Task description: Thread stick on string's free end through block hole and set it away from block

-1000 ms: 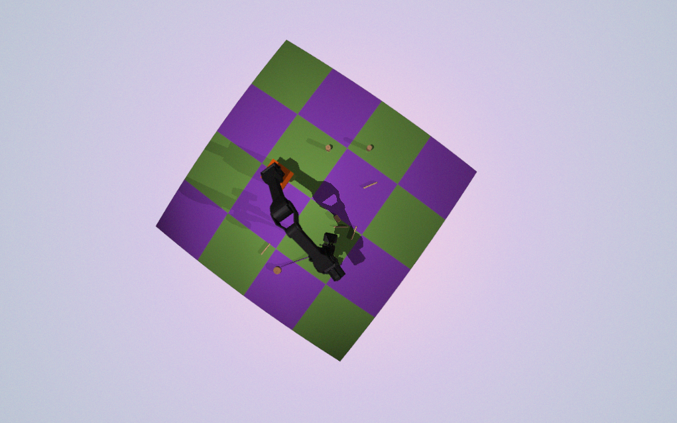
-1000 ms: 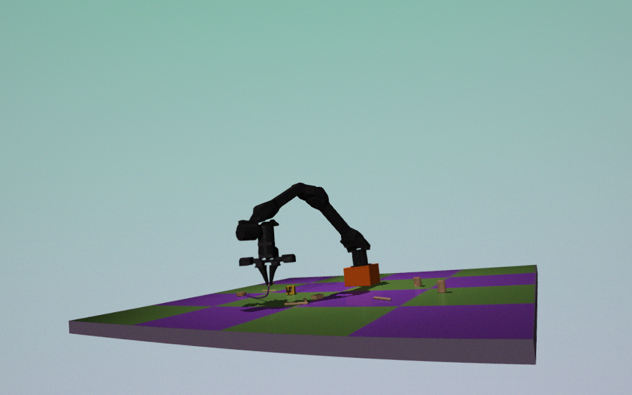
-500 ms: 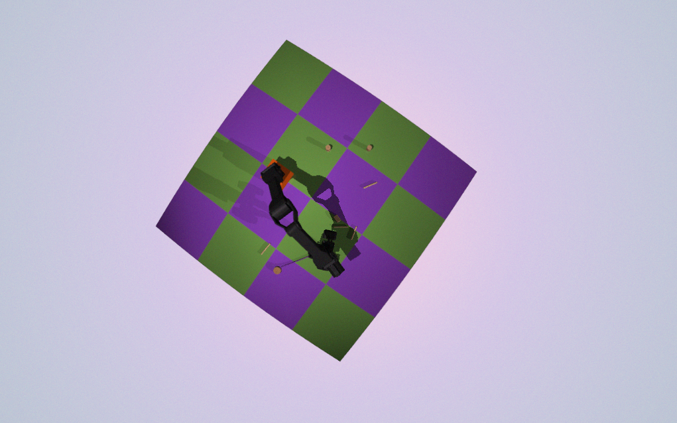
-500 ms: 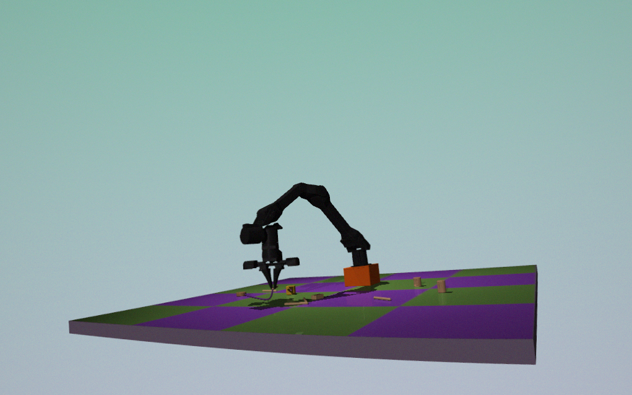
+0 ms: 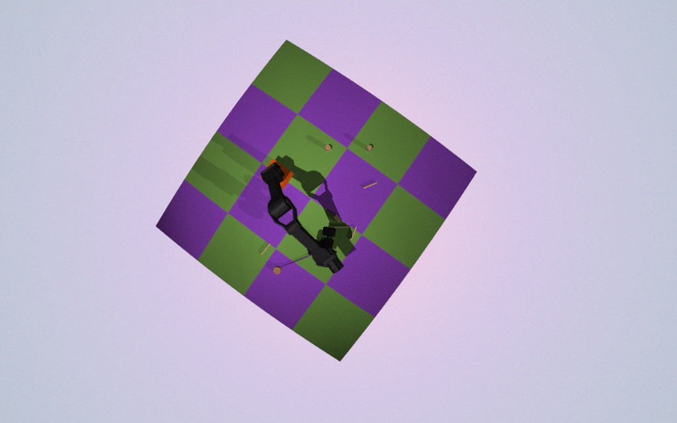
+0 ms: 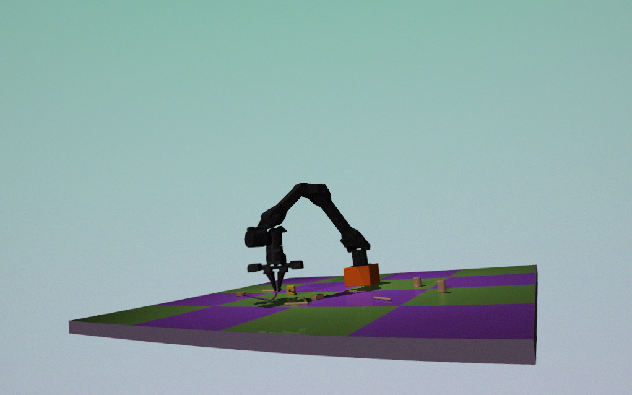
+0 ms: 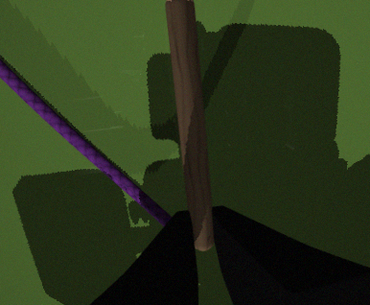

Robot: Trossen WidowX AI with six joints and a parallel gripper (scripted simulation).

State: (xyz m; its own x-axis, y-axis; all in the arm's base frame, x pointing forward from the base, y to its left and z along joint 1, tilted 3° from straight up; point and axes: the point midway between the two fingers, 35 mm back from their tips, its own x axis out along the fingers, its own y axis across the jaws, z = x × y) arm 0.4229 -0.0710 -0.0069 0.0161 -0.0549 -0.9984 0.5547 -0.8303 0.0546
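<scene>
My gripper tip is 6 cm past the small wooden piece, 13 cm to the right of it and 2 cm above it. The rest, counted from my gripper tip: round wooden button: 8 cm behind, 29 cm to the right, 2 cm below; then thin wooden stick: 1 cm behind, 1 cm to the right.
</scene>
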